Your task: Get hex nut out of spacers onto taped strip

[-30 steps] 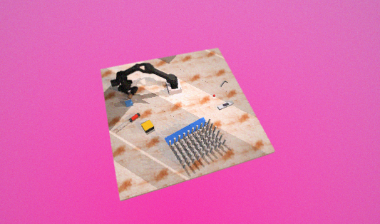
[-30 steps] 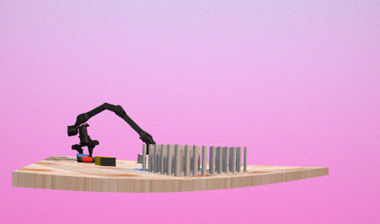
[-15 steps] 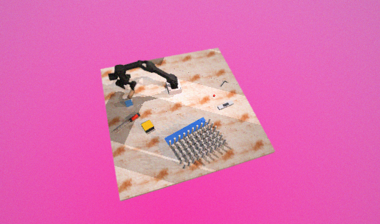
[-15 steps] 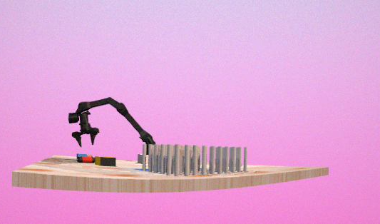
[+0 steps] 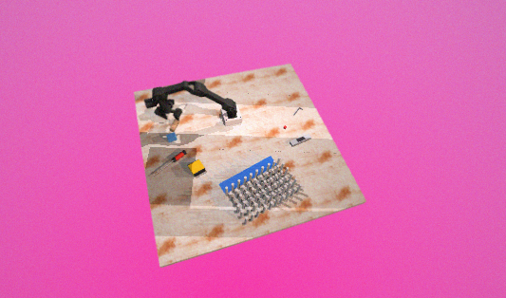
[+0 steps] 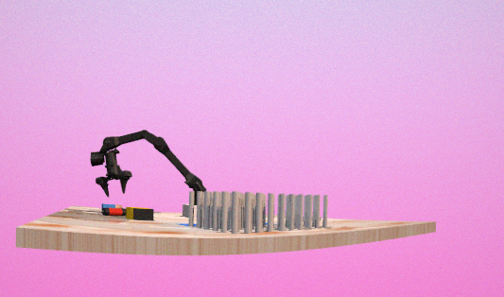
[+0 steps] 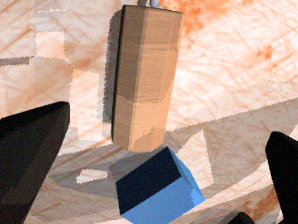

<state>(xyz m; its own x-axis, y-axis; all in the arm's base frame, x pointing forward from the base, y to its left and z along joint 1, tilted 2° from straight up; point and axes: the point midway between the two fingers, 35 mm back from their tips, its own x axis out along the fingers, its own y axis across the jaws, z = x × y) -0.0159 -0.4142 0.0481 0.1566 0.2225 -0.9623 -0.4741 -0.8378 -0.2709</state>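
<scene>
My gripper tip is now 10 cm short of the blue block, 6 cm above it and 3 cm to the left of it. The rest, counted from my gripper tip: yellow block (36 cm ahead, 10 cm to the left, 6 cm below); brown-handled tool (9 cm behind, 7 cm below, 5 cm to the left); blue taped strip (46 cm ahead, 43 cm to the left, 8 cm below).
</scene>
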